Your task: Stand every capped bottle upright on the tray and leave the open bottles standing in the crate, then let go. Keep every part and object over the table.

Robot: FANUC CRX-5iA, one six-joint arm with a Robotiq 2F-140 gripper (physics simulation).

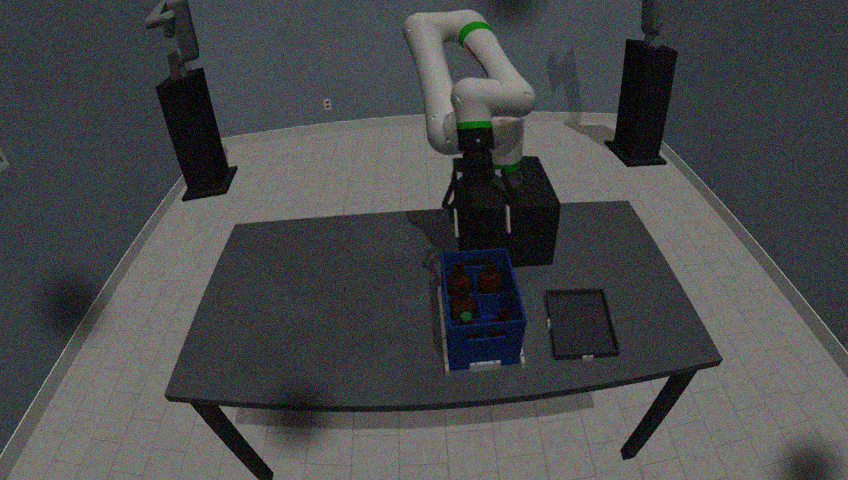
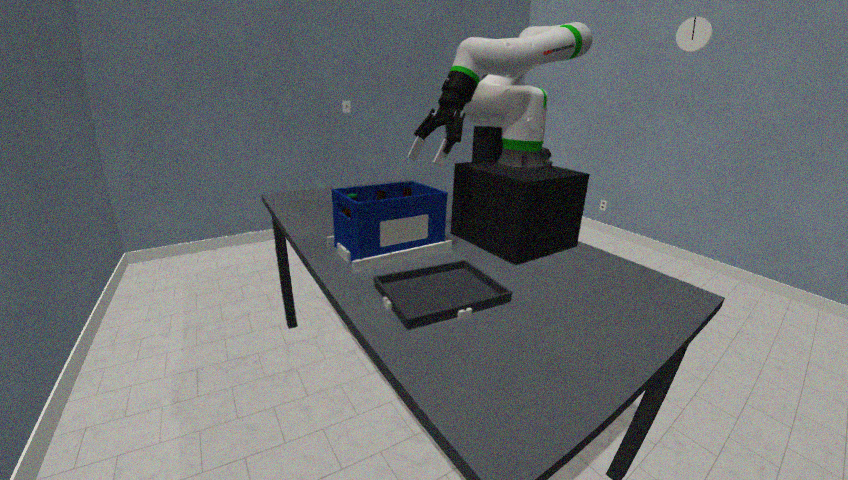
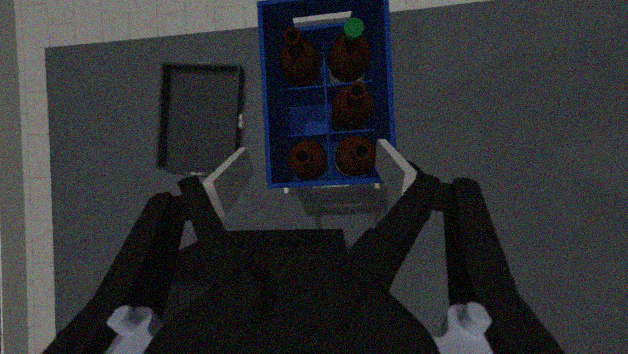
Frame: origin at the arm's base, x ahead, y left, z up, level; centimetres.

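Seen in the pictures: gripper, fingertip midpoint: (image 1: 482, 234) (image 2: 424, 161) (image 3: 311, 157); arm's base, origin of the base link: (image 1: 500, 178) (image 2: 519, 167).
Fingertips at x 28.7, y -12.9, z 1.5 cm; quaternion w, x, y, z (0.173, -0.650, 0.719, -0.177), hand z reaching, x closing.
Pixels of each thing's middle, then the offset from my fingertips to it. "spot": a spot on its surface instead. Level surfaces: height alone.
- blue crate, body centre: (image 3: 326, 110) (image 1: 479, 308) (image 2: 388, 220) dx +10.2, dy -2.7, dz -16.6 cm
- bottle, body centre: (image 3: 348, 59) (image 1: 465, 336) dx +18.9, dy -8.2, dz -16.8 cm
- green cap, body centre: (image 3: 353, 29) (image 1: 466, 316) (image 2: 352, 195) dx +18.9, dy -8.2, dz -9.4 cm
- middle row, surface spot: (image 3: 352, 107) spot: dx +8.5, dy -6.8, dz -12.6 cm
- middle compartment, surface spot: (image 3: 307, 120) spot: dx +11.4, dy +1.7, dz -24.6 cm
- black tray, body centre: (image 2: 441, 289) (image 1: 581, 322) (image 3: 200, 119) dx +15.9, dy +27.1, dz -24.1 cm
- table, its level: dz -25.4 cm
My gripper (image 1: 482, 221) (image 2: 425, 159) (image 3: 311, 157) is open and empty, above the robot-side end of the blue crate (image 1: 484, 347) (image 2: 365, 228) (image 3: 266, 100). The crate holds several brown bottles in its compartments. One bottle (image 3: 348, 57) has a green cap (image 1: 466, 316) (image 2: 352, 195) (image 3: 354, 27) and stands in a corner at the end away from the robot. The open bottles are one beside it (image 3: 299, 62), one in the middle row (image 3: 352, 107), and two at the robot-side end, left (image 3: 307, 162) and right (image 3: 353, 159). One middle compartment (image 3: 307, 120) is empty. The black tray (image 1: 550, 327) (image 2: 410, 324) (image 3: 162, 117) lies beside the crate with no bottle on it.
White brackets (image 1: 484, 365) (image 2: 404, 254) stand on the table (image 1: 321, 333) (image 2: 565, 356) (image 3: 500, 125) around the crate's foot. Small white clips (image 1: 587, 357) (image 2: 464, 312) touch the tray's sides. The black robot pedestal (image 1: 538, 220) (image 2: 517, 220) stands behind the crate.
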